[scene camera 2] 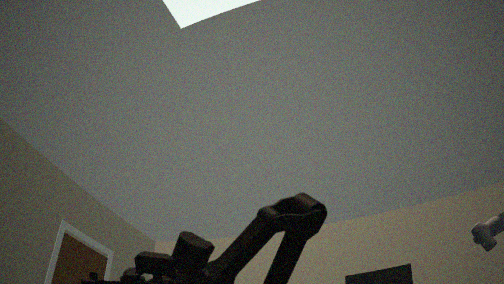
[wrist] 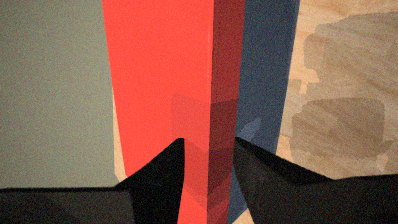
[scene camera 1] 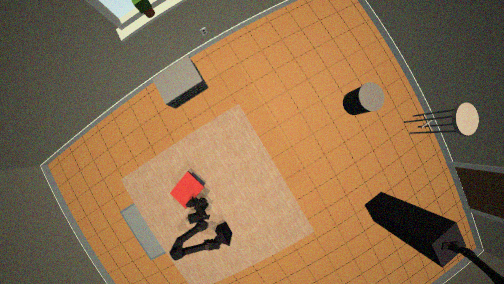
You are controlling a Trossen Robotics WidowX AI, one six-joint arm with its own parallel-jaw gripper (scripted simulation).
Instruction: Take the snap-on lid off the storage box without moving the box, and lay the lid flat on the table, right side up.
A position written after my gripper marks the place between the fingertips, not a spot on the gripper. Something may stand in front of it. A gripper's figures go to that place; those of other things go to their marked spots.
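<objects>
My gripper (wrist: 207,144) sits 0.11 m from the lens. There is a red lid (wrist: 174,76) here too, and for the lid I get 0.10 m from the lens.
</objects>
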